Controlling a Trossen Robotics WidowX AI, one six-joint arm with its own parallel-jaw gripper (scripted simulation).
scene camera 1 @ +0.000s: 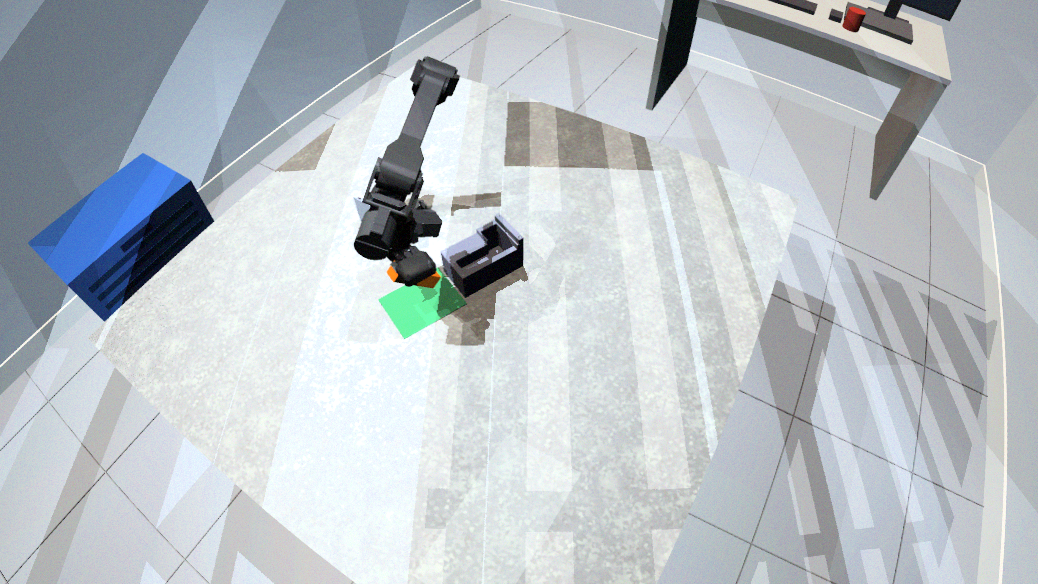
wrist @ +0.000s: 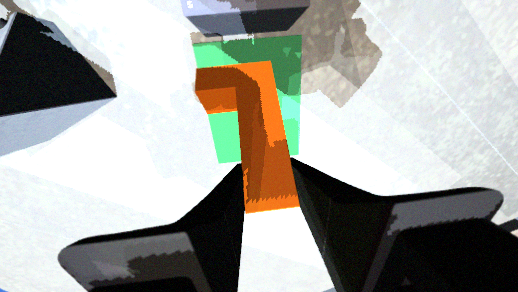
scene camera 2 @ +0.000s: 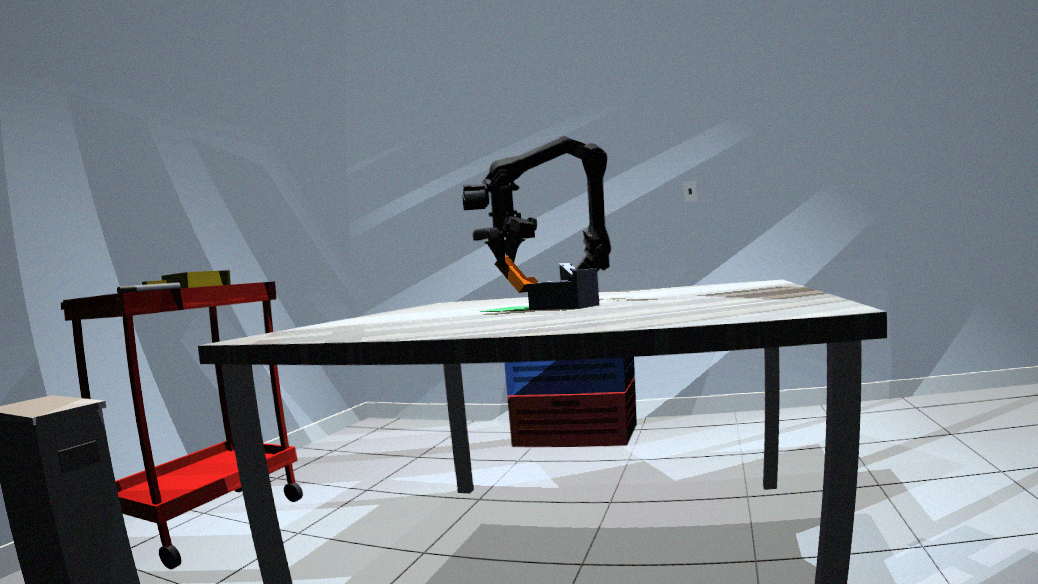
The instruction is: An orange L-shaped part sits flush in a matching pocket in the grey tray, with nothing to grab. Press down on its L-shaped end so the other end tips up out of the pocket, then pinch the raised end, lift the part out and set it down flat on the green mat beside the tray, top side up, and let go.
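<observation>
My gripper (scene camera 1: 404, 273) and a green mat (scene camera 1: 411, 309) are in the scene. Wrist view: the gripper (wrist: 265, 166) carries an orange L-shaped part (wrist: 249, 88), with the mat at (wrist: 285, 53). The gripper is visible in scene camera 2 as well (scene camera 2: 507, 266).
</observation>
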